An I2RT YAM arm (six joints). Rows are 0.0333 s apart.
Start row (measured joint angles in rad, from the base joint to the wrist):
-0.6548 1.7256 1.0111 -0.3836 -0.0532 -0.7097
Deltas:
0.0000 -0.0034 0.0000 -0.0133 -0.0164 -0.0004
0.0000 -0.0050 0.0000 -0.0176 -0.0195 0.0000
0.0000 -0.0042 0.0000 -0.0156 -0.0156 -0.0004
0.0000 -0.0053 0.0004 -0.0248 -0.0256 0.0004
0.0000 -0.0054 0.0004 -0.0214 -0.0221 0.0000
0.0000 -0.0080 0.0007 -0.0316 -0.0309 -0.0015
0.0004 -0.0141 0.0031 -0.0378 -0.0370 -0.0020
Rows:
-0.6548 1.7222 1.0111 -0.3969 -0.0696 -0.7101
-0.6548 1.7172 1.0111 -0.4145 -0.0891 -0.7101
-0.6548 1.7130 1.0111 -0.4301 -0.1047 -0.7105
-0.6548 1.7077 1.0115 -0.4549 -0.1303 -0.7101
-0.6548 1.7023 1.0119 -0.4763 -0.1524 -0.7101
-0.6548 1.6943 1.0126 -0.5079 -0.1833 -0.7116
-0.6544 1.6802 1.0157 -0.5457 -0.2203 -0.7136

